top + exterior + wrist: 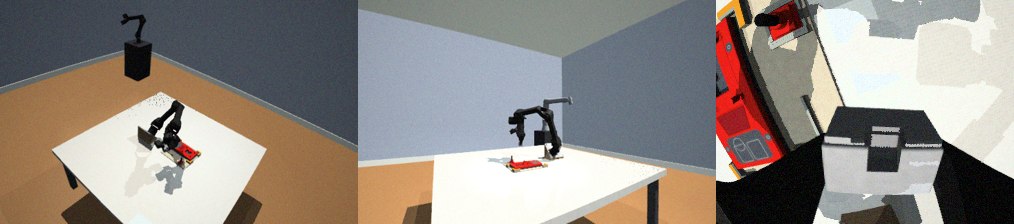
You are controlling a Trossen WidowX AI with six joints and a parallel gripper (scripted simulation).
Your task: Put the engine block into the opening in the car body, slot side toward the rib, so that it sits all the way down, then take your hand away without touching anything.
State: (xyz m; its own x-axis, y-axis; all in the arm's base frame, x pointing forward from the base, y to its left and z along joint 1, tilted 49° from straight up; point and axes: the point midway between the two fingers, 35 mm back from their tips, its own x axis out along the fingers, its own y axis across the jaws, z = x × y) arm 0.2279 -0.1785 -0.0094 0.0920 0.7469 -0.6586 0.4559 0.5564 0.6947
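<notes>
Right now my gripper tip is 1 cm below the engine block. Also, from my gripper tip: upright peg 11 cm ahead, 6 cm to the left, 9 cm below.
</notes>
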